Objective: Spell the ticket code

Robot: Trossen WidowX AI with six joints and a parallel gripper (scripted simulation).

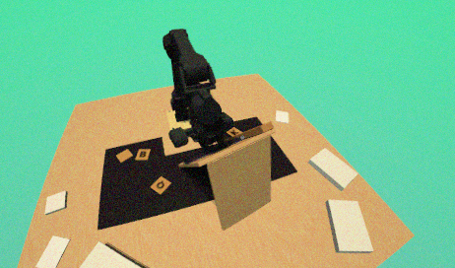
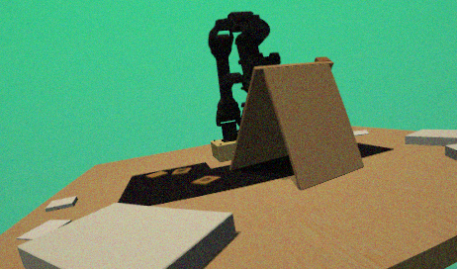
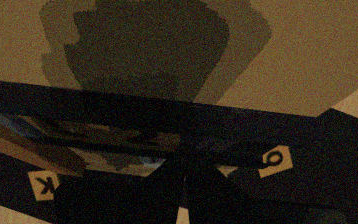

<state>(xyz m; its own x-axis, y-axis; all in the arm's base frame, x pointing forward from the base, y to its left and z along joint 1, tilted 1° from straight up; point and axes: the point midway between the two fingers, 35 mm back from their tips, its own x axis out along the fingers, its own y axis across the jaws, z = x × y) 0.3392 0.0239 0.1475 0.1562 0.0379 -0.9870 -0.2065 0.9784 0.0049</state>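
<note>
The white ticket lies 80 mm below my gripper tip and 50 mm behind it. Also, from my gripper tip: black mat 170 mm below, 140 mm behind, 20 mm to the right.
</note>
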